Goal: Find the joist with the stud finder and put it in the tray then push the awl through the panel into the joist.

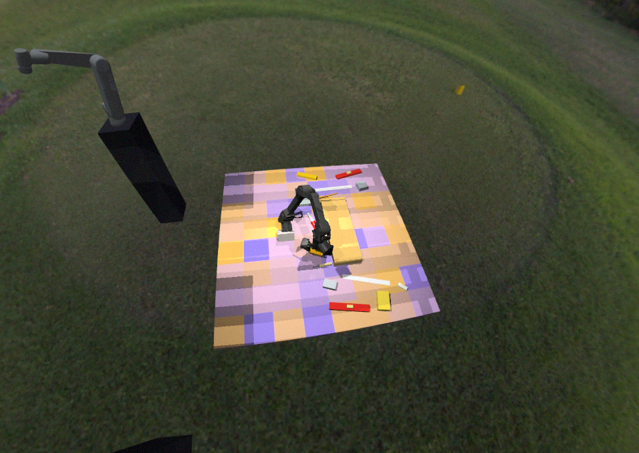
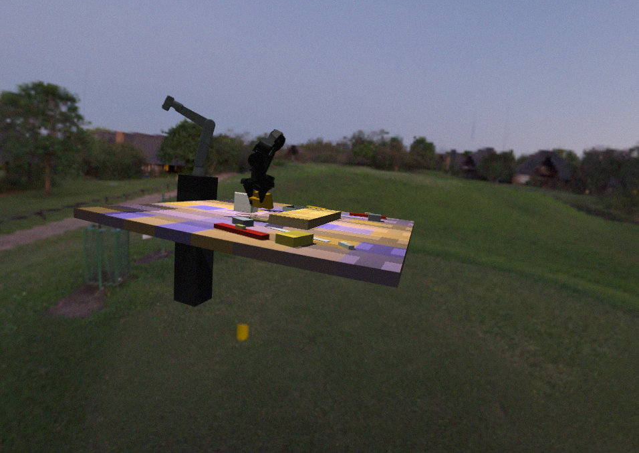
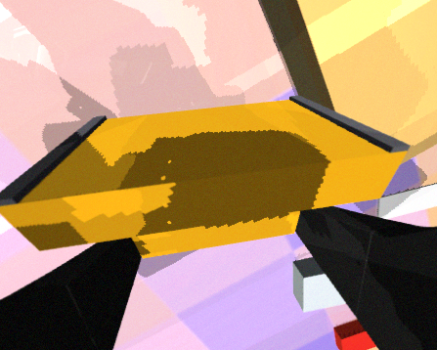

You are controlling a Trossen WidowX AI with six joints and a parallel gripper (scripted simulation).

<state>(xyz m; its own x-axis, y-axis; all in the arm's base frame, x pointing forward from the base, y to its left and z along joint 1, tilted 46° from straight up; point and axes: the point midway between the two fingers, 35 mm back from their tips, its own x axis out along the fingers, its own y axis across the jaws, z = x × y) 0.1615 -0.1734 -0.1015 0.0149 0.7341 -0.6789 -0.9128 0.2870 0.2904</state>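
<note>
My gripper tip is 10 mm past the yellow stud finder and 10 mm to the right of it. Round my gripper tip: grey block (50 mm ahead, 180 mm to the right, 70 mm below); then awl (20 mm ahead, 50 mm to the right, 70 mm below); then yellow block (350 mm ahead, 330 mm to the right, 60 mm below).
</note>
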